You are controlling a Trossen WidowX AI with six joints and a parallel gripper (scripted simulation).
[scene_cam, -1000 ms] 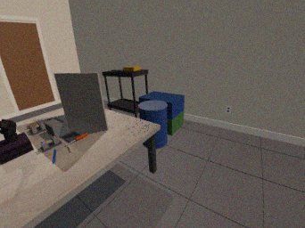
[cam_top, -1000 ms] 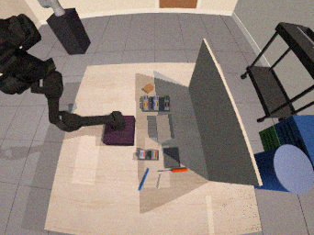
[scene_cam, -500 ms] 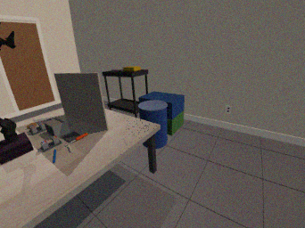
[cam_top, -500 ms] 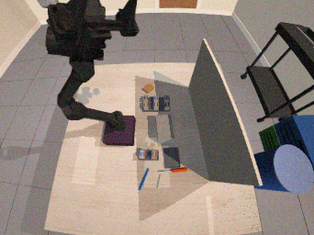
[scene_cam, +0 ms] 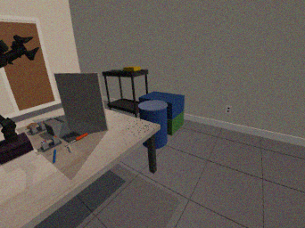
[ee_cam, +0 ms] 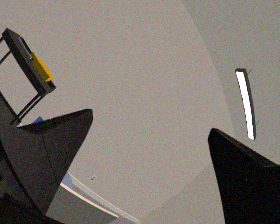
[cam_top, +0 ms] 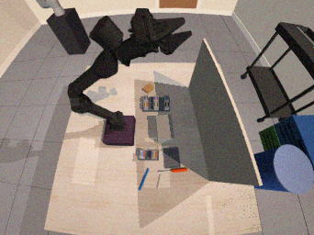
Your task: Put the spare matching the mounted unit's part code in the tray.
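Right now the tall grey panel is 21 cm ahead of my gripper tip, 1 cm to the left of it and 47 cm below it. Also, from my gripper tip: blue pen: 14 cm behind, 35 cm to the right, 69 cm below; then grey mounted unit: 3 cm behind, 2 cm to the right, 65 cm below.
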